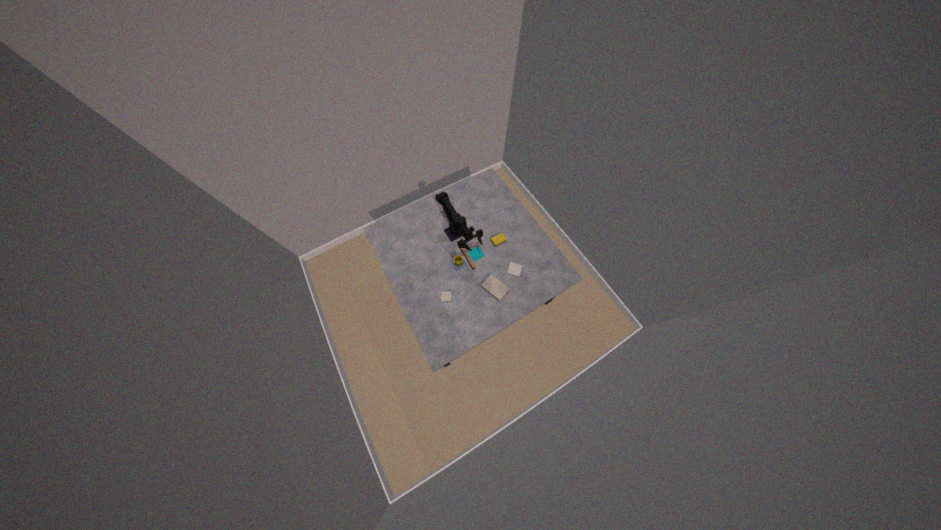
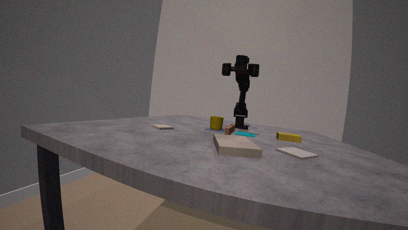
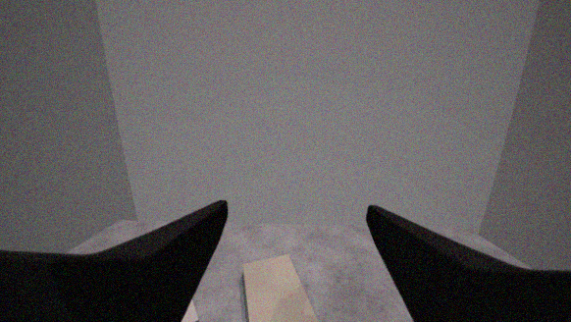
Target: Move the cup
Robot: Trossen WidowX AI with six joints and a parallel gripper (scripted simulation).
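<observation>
Right now my gripper tip is 300 mm above the yellow cup, 100 mm to the left of it and 100 mm past it. The rest, counted from my gripper tip: orange wooden bar 320 mm below, 100 mm behind, 20 mm to the right; teal pad 340 mm below, 100 mm behind, 60 mm to the left; light blue pad 340 mm below, 100 mm to the right, 100 mm behind.
</observation>
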